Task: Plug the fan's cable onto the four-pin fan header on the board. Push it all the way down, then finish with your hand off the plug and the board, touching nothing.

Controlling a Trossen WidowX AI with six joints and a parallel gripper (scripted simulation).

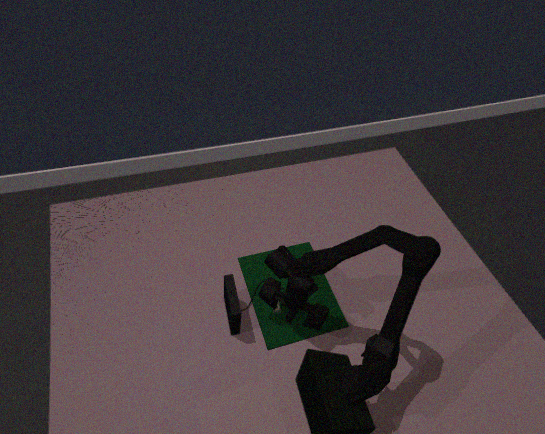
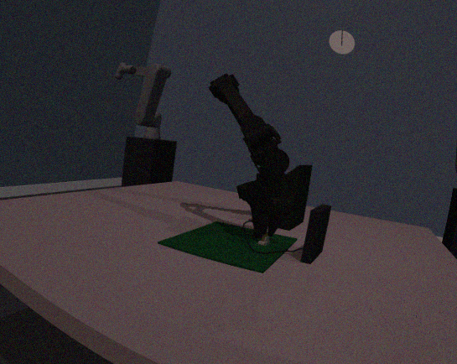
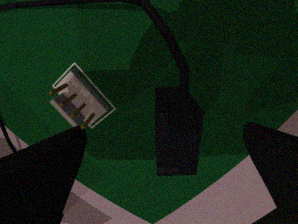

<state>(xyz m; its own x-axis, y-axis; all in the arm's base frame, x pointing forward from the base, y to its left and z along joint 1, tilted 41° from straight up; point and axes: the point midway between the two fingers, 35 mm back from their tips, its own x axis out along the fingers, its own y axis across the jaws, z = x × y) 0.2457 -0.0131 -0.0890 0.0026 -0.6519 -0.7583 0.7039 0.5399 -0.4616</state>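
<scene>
The black plug is 10 mm to the right of my gripper tip. The rest, counted from my gripper tip: black fan: 50 mm ahead, 150 mm to the left, 40 mm above; pale four-pin header: 50 mm ahead, 20 mm to the left, 20 mm below; green board: 90 mm ahead, 30 mm to the right, 30 mm below.
</scene>
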